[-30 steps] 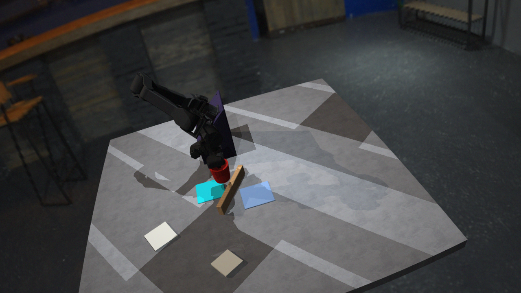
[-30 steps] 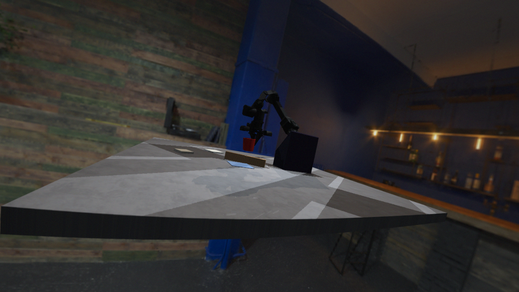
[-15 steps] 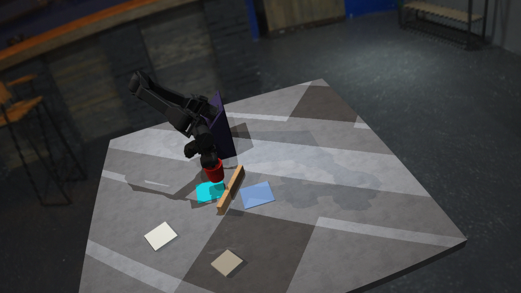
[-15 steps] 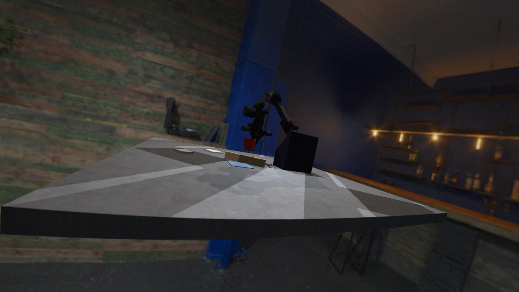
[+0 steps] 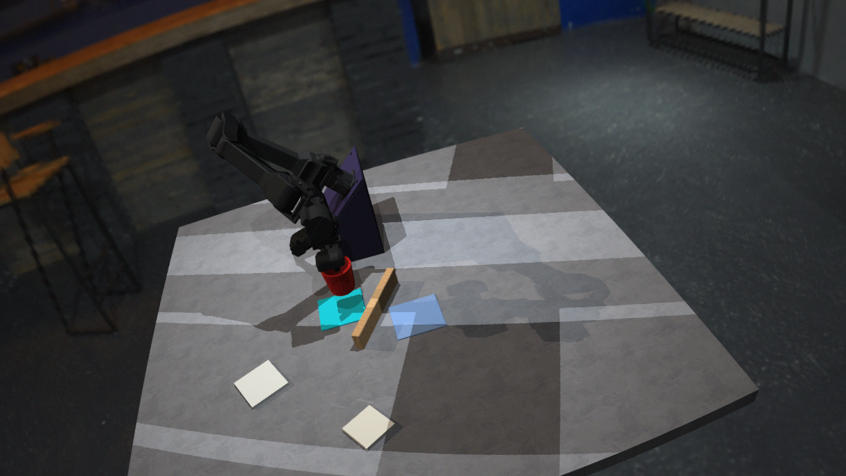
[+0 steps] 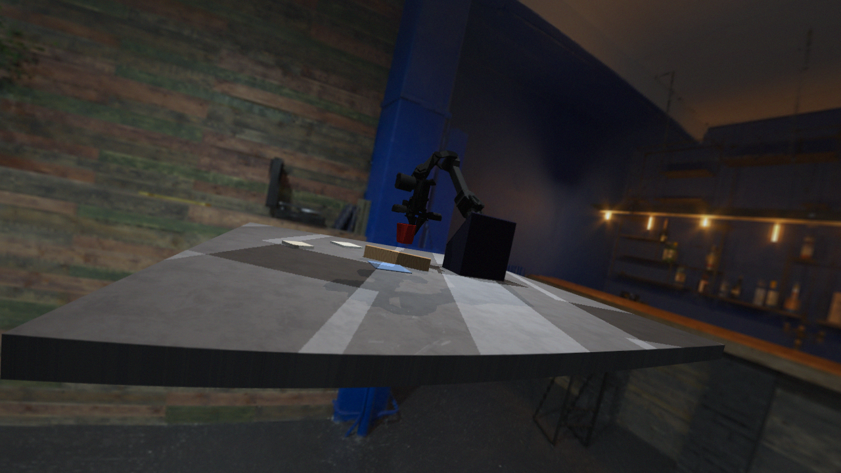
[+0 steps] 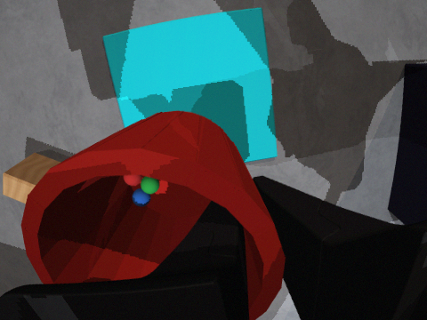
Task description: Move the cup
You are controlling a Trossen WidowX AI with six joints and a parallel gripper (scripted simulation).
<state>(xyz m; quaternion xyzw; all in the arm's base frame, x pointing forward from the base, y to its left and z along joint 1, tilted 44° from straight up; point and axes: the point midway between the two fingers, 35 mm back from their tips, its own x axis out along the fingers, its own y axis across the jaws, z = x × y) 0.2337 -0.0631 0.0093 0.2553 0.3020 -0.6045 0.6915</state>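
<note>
Right now my gripper tip is 2 cm short of the cyan pad, 2 cm to the left of it and 12 cm above it. Round my gripper tip: red cup (3 cm ahead); then wooden bar (6 cm ahead, 7 cm to the left, 10 cm below); then pale blue pad (10 cm ahead, 16 cm to the left, 12 cm below).
</note>
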